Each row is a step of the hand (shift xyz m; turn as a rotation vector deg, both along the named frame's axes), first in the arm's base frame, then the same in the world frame.
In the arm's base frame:
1: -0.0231 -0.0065 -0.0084 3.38 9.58 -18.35
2: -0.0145 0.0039 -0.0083 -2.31 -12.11 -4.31
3: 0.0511 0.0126 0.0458 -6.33 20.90 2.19
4: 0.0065 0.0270 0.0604 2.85 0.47 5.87
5: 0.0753 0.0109 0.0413 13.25 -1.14 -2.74
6: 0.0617 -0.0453 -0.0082 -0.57 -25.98 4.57
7: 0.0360 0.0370 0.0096 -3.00 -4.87 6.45
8: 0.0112 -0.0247 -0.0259 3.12 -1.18 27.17
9: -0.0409 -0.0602 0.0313 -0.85 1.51 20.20
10: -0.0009 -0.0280 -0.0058 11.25 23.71 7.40
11: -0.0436 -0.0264 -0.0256 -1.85 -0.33 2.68
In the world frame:
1: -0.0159 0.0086 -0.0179 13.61 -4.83 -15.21
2: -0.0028 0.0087 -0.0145 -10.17 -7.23 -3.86
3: 0.0278 -0.0083 0.0635 13.14 17.34 -2.86
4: 0.0124 0.0373 0.0536 0.64 0.85 6.46
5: 0.0404 -0.0280 0.0713 6.79 -11.04 4.05
6: -0.0019 -0.0724 0.0262 -22.46 -12.53 5.88
7: 0.0474 0.0005 0.0226 -6.98 2.09 4.60
8: -0.0085 -0.0332 -0.0152 -5.19 8.99 25.33
9: -0.0778 0.0074 0.0127 -3.62 10.25 17.11
10: -0.0220 -0.0180 -0.0032 23.75 9.03 9.89
11: -0.0394 0.0039 -0.0411 -1.85 2.26 1.48

